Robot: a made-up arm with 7 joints.
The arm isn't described. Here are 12 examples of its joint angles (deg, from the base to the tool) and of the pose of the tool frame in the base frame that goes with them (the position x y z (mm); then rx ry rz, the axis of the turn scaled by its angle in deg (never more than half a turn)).
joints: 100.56 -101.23 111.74 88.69 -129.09 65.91 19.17
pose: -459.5 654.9 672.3 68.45 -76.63 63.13
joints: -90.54 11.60 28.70 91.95 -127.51 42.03 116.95
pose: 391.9 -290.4 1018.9 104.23 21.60 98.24
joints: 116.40 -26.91 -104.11 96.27 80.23 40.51 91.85
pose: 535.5 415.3 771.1 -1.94 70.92 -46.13
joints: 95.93 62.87 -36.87 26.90 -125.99 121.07 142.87
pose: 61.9 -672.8 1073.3 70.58 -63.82 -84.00
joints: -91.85 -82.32 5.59 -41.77 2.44 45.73 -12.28
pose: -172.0 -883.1 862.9 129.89 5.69 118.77
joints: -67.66 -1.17 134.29 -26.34 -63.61 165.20 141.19
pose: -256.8 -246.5 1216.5 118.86 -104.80 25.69
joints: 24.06 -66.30 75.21 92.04 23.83 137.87 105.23
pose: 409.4 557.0 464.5 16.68 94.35 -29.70
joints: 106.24 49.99 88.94 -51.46 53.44 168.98 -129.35
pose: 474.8 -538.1 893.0 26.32 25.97 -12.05
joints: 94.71 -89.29 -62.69 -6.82 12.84 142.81 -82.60
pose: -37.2 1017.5 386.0 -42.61 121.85 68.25
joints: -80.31 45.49 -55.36 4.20 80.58 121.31 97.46
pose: -335.9 582.0 1121.5 39.36 -148.36 -15.28
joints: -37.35 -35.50 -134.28 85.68 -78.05 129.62 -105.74
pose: -91.7 -581.6 1051.7 -52.01 31.80 139.64
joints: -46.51 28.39 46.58 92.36 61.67 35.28 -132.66
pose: 343.7 138.2 966.4 -71.75 -148.86 32.87
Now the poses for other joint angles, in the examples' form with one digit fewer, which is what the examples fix.
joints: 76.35 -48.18 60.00 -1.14 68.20 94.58 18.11
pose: 220 840 1002 44.7 50.5 3.4
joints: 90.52 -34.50 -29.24 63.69 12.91 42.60 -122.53
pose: 335 904 809 12.9 139.4 -76.8
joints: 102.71 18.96 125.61 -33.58 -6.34 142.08 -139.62
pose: 310 -31 1224 -3.1 -39.9 -51.8
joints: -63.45 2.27 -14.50 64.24 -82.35 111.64 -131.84
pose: 168 -347 1248 61.9 -15.3 -120.8
